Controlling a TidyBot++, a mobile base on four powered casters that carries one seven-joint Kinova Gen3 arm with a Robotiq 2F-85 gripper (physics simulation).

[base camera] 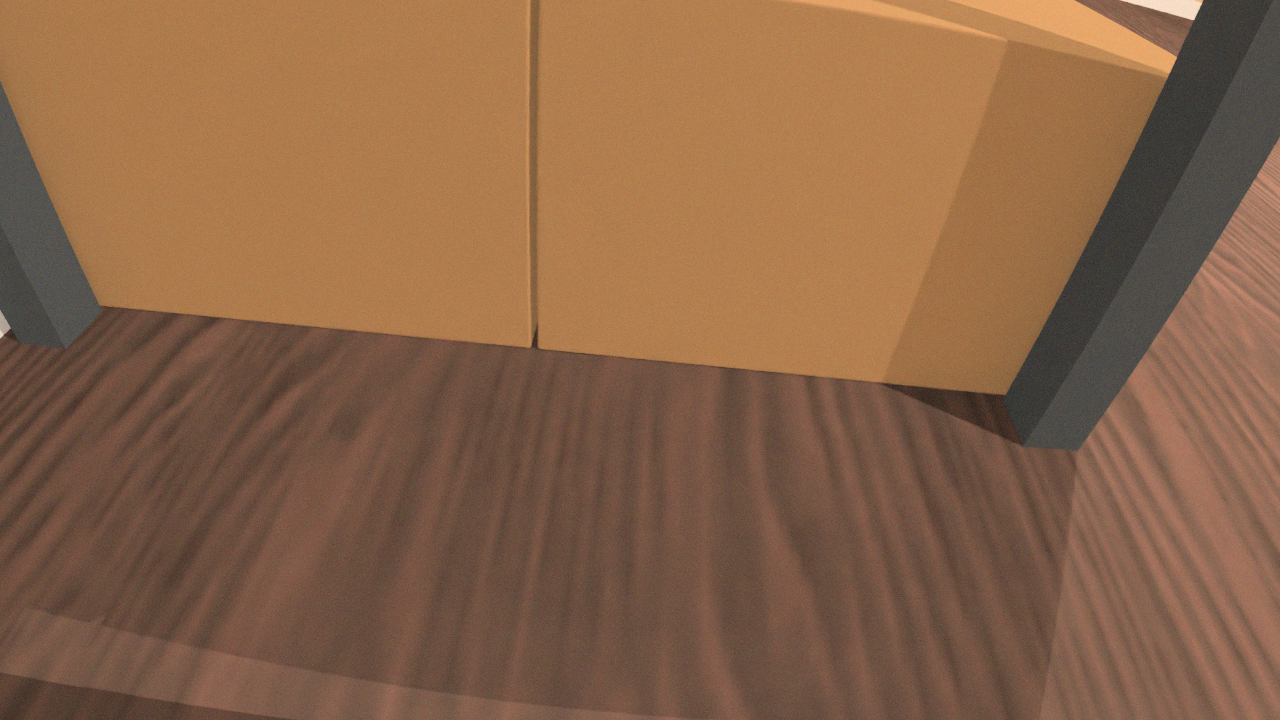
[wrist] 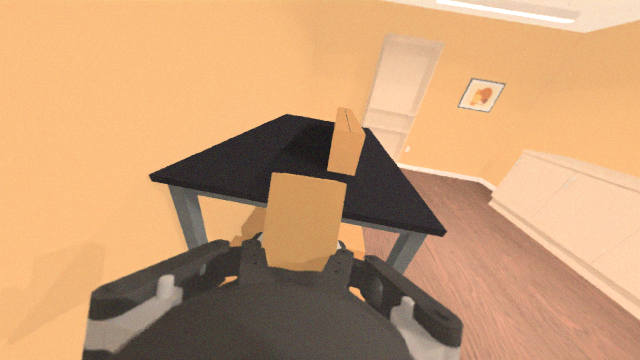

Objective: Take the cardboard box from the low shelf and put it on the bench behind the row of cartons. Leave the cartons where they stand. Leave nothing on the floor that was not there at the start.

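My gripper is shut on the cardboard box, which sticks out between the fingers in the wrist view. In that view the box overlaps the near edge of the black-topped bench; its height over the top cannot be told. The row of cartons stands upright near the right side of the bench top, seen end-on, beyond the held box. The bench top left of the row, toward the wall, lies partly in shadow. The low shelf does not show.
Large tan boxes stand side by side under the bench, between its grey legs. An orange wall is left of the bench. A white cabinet stands at the right, a door at the back.
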